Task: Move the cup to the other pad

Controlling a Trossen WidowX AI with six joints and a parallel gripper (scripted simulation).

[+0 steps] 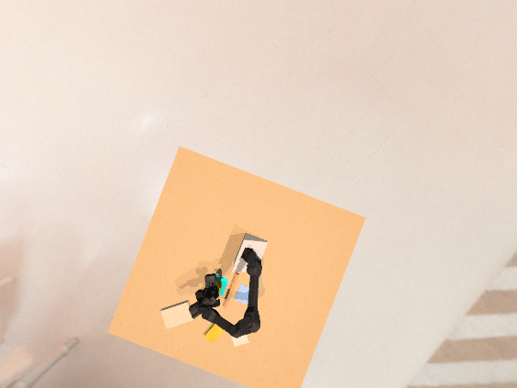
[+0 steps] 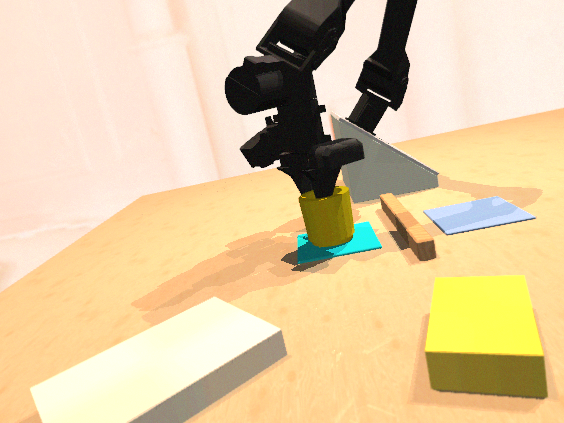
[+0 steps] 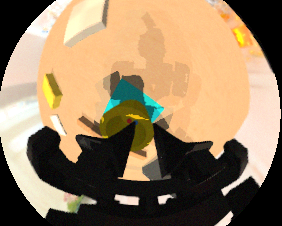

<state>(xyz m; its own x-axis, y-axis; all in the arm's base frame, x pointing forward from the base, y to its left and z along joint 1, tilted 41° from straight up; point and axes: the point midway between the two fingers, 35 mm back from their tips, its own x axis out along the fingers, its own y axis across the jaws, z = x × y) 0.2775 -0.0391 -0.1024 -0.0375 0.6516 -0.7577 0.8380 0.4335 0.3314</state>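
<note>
My gripper tip is 2 cm short of the yellow cup, 1 cm to the right of it and 1 cm above it. From my gripper tip the other things lie so: cyan pad 5 cm below, 3 cm ahead, 2 cm to the left; blue pad 21 cm to the left, 5 cm below, 1 cm ahead; wooden bar 11 cm to the left, 4 cm below, 2 cm ahead.
</note>
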